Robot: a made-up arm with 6 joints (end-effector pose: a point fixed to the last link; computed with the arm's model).
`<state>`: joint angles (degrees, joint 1 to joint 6).
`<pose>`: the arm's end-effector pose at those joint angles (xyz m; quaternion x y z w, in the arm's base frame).
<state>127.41 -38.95 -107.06 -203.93 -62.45 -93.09</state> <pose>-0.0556 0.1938 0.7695 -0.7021 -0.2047 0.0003 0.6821</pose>
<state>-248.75 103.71 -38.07 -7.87 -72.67 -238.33</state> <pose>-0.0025 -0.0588 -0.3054 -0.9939 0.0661 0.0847 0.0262</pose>
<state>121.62 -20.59 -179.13 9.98 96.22 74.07</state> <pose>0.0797 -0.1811 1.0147 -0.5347 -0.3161 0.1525 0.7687</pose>
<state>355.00 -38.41 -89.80 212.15 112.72 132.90</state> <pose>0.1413 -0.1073 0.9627 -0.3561 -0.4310 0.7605 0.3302</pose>
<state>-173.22 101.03 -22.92 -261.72 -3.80 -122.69</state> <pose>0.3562 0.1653 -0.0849 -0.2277 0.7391 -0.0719 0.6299</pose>
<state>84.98 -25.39 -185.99 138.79 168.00 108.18</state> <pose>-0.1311 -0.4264 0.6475 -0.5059 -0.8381 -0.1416 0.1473</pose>
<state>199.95 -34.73 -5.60 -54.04 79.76 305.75</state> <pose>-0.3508 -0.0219 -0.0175 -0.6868 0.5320 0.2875 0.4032</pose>
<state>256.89 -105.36 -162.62 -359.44 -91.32 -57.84</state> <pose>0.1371 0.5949 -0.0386 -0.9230 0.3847 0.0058 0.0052</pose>
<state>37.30 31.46 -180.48 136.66 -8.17 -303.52</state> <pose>0.4225 0.2067 0.9262 -0.0201 0.3192 0.3919 0.8626</pose>
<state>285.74 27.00 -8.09 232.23 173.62 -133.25</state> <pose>-0.0423 -0.2269 0.0086 0.1386 -0.1474 0.7470 0.6333</pose>
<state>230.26 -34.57 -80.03 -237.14 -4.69 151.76</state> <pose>-0.3702 -0.2804 0.7305 0.5062 -0.2376 -0.2678 0.7846</pose>
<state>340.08 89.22 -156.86 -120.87 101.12 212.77</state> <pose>0.7337 -0.4159 0.1430 -0.1333 -0.4612 0.8761 0.0444</pose>
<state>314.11 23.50 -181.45 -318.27 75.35 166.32</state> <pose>0.2926 -0.1953 1.0105 0.0412 0.7188 -0.0301 0.6934</pose>
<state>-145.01 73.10 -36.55 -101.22 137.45 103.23</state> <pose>-0.1660 0.1017 -0.2074 0.3888 -0.3035 -0.8046 0.3308</pose>
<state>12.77 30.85 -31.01 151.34 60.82 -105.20</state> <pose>0.3133 0.1059 -0.2603 -0.8256 0.2471 -0.2684 0.4304</pose>
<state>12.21 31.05 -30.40 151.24 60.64 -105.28</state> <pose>0.3054 0.1008 -0.2635 -0.8280 0.2526 -0.2644 0.4250</pose>
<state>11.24 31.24 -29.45 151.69 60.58 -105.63</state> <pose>0.2950 0.0926 -0.2672 -0.8293 0.2640 -0.2631 0.4163</pose>
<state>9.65 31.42 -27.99 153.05 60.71 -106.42</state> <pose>0.2806 0.0802 -0.2717 -0.8286 0.2843 -0.2663 0.4021</pose>
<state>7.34 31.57 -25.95 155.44 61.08 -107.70</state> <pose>0.2613 0.0637 -0.2765 -0.8250 0.3146 -0.2743 0.3810</pose>
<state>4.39 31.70 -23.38 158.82 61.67 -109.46</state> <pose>0.2366 0.0448 -0.2810 -0.8182 0.3532 -0.2861 0.3521</pose>
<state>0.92 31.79 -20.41 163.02 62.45 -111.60</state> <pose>0.2072 0.0255 -0.2845 -0.8077 0.3975 -0.3003 0.3154</pose>
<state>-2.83 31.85 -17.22 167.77 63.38 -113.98</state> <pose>0.1743 0.0080 -0.2862 -0.7939 0.4437 -0.3144 0.2721</pose>
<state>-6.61 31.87 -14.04 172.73 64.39 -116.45</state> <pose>0.1404 -0.0059 -0.2860 -0.7777 0.4878 -0.3269 0.2247</pose>
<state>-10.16 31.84 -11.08 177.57 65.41 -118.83</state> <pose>0.1081 -0.0157 -0.2840 -0.7604 0.5266 -0.3365 0.1766</pose>
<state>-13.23 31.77 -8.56 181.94 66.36 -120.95</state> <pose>0.0803 -0.0219 -0.2809 -0.7438 0.5581 -0.3433 0.1321</pose>
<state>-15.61 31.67 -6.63 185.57 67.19 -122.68</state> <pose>0.0590 -0.0255 -0.2775 -0.7295 0.5810 -0.3481 0.0951</pose>
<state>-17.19 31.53 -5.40 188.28 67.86 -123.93</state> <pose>0.0460 -0.0280 -0.2749 -0.7185 0.5956 -0.3526 0.0684</pose>
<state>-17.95 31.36 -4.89 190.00 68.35 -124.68</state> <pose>0.0416 -0.0304 -0.2735 -0.7114 0.6025 -0.3578 0.0533</pose>
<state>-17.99 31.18 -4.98 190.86 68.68 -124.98</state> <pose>0.0443 -0.0329 -0.2733 -0.7078 0.6034 -0.3641 0.0484</pose>
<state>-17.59 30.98 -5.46 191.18 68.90 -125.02</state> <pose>0.0519 -0.0356 -0.2738 -0.7063 0.6006 -0.3713 0.0502</pose>
